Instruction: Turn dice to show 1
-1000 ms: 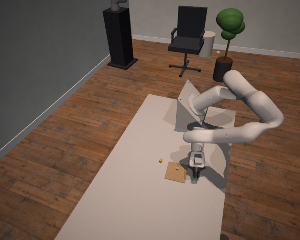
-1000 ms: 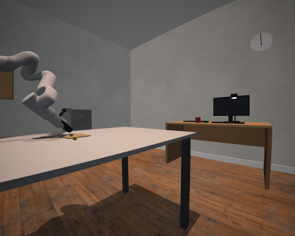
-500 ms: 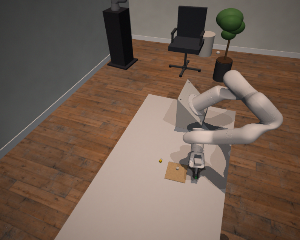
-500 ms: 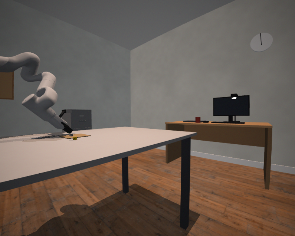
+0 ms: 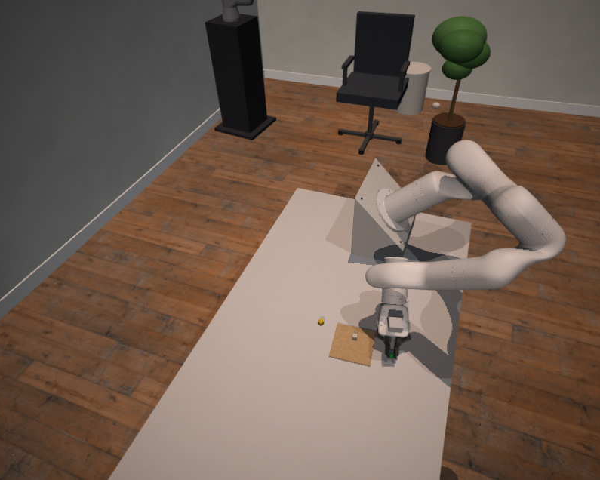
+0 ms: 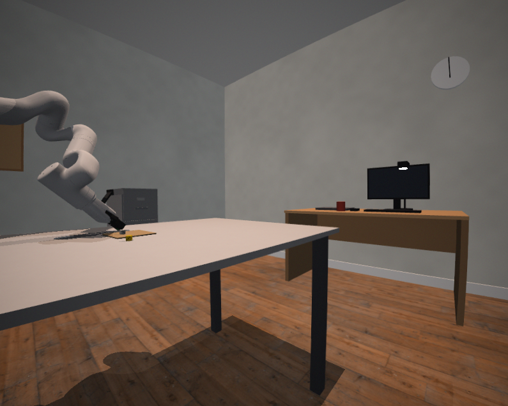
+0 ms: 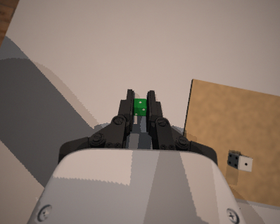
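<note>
Right now my hand is 10 mm short of the green die and 10 mm above it. The rest, counted from my hand: mat 20 mm ahead, 130 mm to the right, 20 mm below; then white die 10 mm behind, 130 mm to the right, 10 mm below; then yellow die 10 mm behind, 270 mm to the right, 20 mm below.
</note>
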